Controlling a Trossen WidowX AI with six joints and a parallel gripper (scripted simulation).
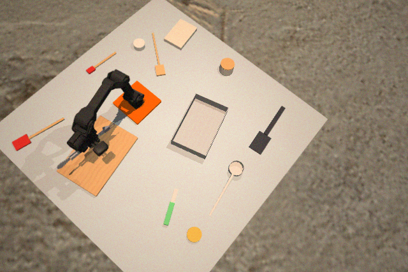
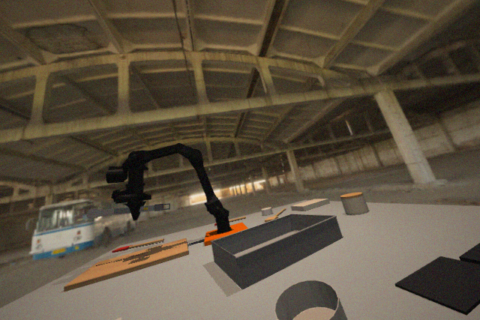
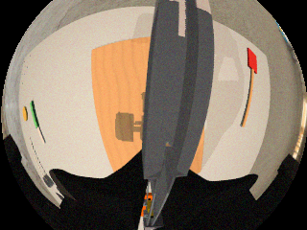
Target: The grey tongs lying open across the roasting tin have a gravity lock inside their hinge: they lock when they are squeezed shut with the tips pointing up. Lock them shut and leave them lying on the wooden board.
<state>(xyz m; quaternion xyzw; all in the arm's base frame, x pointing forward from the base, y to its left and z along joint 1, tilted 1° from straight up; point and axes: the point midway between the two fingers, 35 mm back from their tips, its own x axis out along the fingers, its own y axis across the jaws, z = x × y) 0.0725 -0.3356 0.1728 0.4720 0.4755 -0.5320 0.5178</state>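
The wooden board is 140 mm below my gripper tip and 10 mm to the left of it. Round my gripper tip: green-handled tool (450 mm ahead, 140 mm below, 70 mm to the left); then roasting tin (470 mm to the left, 270 mm ahead, 120 mm below); then red spatula (320 mm behind, 150 mm to the right, 140 mm below).
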